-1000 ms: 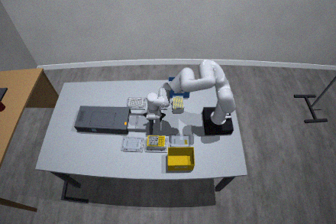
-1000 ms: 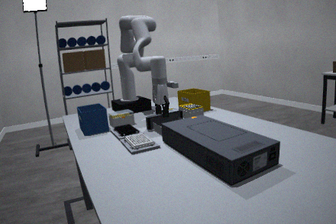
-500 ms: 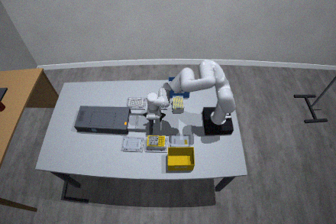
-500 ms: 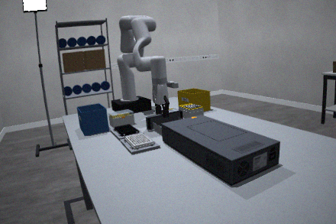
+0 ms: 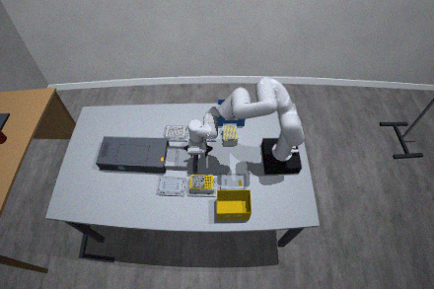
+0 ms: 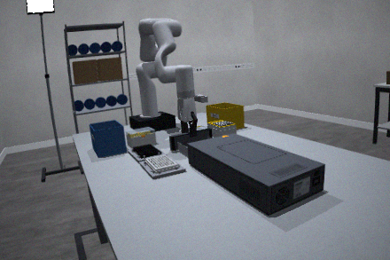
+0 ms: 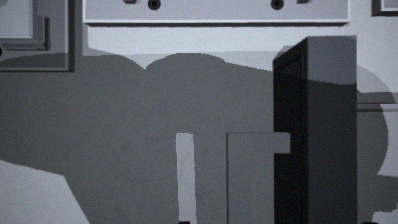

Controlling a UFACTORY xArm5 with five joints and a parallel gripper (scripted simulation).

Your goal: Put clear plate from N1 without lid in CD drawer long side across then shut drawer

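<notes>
The clear plate is 180 mm to the left of my hand, 160 mm ahead of it and 50 mm below it. From my hand the other things lie so: black plate 200 mm to the right, 50 mm below, 20 mm behind; then yellow tip rack 180 mm to the left, 20 mm behind, 10 mm below; then cooler drawer 120 mm ahead, 30 mm below, 10 mm to the right.
</notes>
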